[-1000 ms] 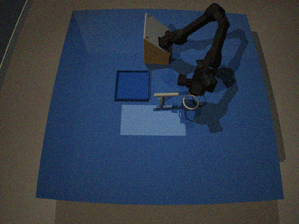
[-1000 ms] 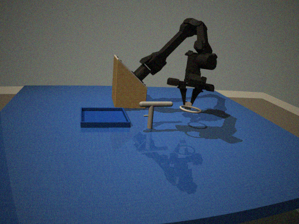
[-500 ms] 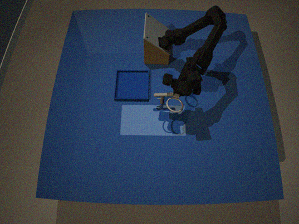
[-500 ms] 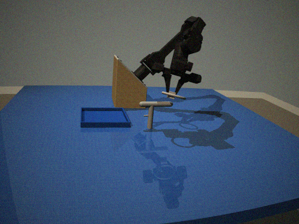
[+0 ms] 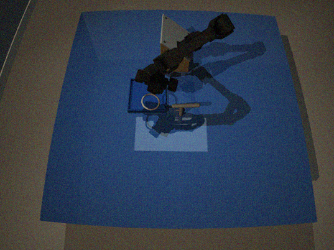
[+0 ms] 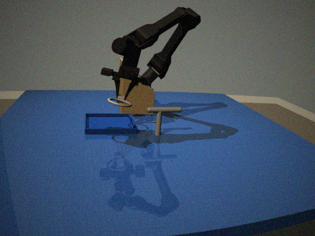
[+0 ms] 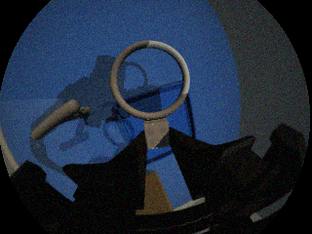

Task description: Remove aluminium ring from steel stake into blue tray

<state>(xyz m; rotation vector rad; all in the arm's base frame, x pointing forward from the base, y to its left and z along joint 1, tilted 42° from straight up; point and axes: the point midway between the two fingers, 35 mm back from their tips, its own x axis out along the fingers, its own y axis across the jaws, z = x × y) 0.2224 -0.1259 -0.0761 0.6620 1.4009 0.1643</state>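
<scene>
My gripper tip is 5 cm short of the aluminium ring and 1 cm to the left of it. The rest, counted from my gripper tip: blue tray: 4 cm behind, 3 cm to the right, 11 cm below.
</scene>
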